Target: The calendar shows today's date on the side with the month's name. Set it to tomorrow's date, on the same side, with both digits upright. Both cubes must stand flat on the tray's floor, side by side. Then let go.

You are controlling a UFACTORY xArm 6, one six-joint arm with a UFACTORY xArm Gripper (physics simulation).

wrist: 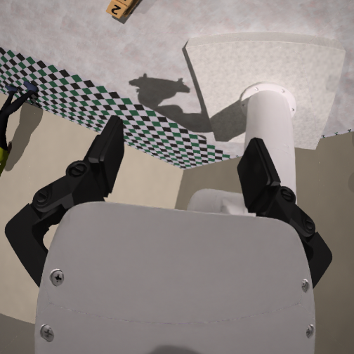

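An orange-tan cube (118,9) with a dark digit that looks like a 2 shows at the top edge of the wrist view, left of the middle. It appears tilted in this view and is cut off by the edge. More orange-tan wood shows right beside it, too little to tell what it is. The rest of the calendar, its tray and the month's name do not show. My gripper (185,142) is wide open with nothing between its black fingers, well away from the cube.
My arm's white base column (271,125) stands on a pale plate (215,65) at the right. A green, black and white diamond-patterned border (107,102) runs along the table's edge. A figure's dark legs (17,102) show beyond it at the left.
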